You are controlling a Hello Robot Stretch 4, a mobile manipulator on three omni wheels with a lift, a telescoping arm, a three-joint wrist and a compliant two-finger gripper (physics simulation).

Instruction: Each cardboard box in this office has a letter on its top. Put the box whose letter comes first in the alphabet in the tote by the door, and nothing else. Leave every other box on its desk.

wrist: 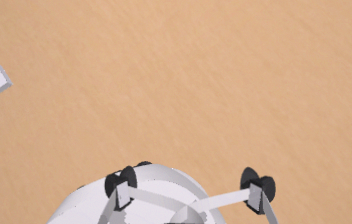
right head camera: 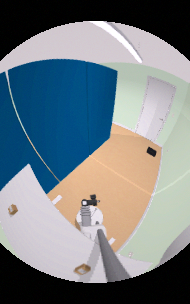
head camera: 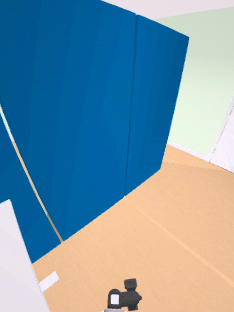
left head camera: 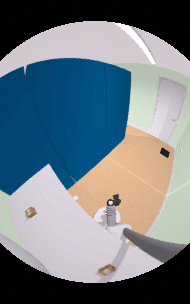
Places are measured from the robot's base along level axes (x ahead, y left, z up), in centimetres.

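Where they show: gripper, fingertip midpoint: (wrist: 187, 180).
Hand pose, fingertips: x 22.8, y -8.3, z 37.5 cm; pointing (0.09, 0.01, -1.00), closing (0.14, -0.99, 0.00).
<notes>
After its pixels a point has its place.
Two small cardboard boxes stand on the white desk (head camera: 15, 260) @[x 24.9, y 38.9, z 92.2 cm] (left head camera: 60, 235) @[x -11.2, y 35.9, z 92.2 cm] (right head camera: 45, 230) @[x -7.9, y 28.4, z 92.2 cm]. The farther box (left head camera: 30, 212) @[x 0.4, y 61.8, z 97.2 cm] (right head camera: 13, 209) @[x 0.9, y 60.9, z 96.5 cm] is at the left; the nearer box (left head camera: 106, 270) (right head camera: 82, 269) is at the bottom of both side head views. Their letters cannot be read here. A small black tote (left head camera: 165, 152) @[x 130.9, y -201.3, z -2.2 cm] (right head camera: 151, 151) @[x 132.0, y -198.3, z -2.7 cm] lies on the floor near the door (left head camera: 168, 107) @[x 200.2, y -210.4, z 117.7 cm] (right head camera: 156, 110) @[x 197.2, y -213.3, z 107.2 cm], far from the gripper. My gripper (wrist: 187, 180) @[x 22.8, y -8.3, z 37.5 cm] is open and empty, with its fingers apart above the robot's white base, away from both boxes.
Tall blue partitions (head camera: 95, 115) @[x 109.4, y 18.9, z 120.9 cm] (left head camera: 75, 110) @[x 98.5, y 29.8, z 125.3 cm] (right head camera: 55, 110) @[x 100.4, y 28.0, z 125.1 cm] stand ahead and left. Tan floor (head camera: 175, 225) @[x 95.9, y -69.9, z -2.8 cm] (wrist: 200, 90) @[x 43.6, y -9.1, z -2.8 cm] runs past their right end towards the door. A pale green wall (head camera: 200, 90) @[x 272.1, y -141.2, z 123.7 cm] is at the right. A white desk foot (head camera: 49, 281) @[x 35.1, y 57.7, z -0.3 cm] (right head camera: 57, 199) @[x 32.4, y 58.4, z -0.4 cm] lies by the desk's edge.
</notes>
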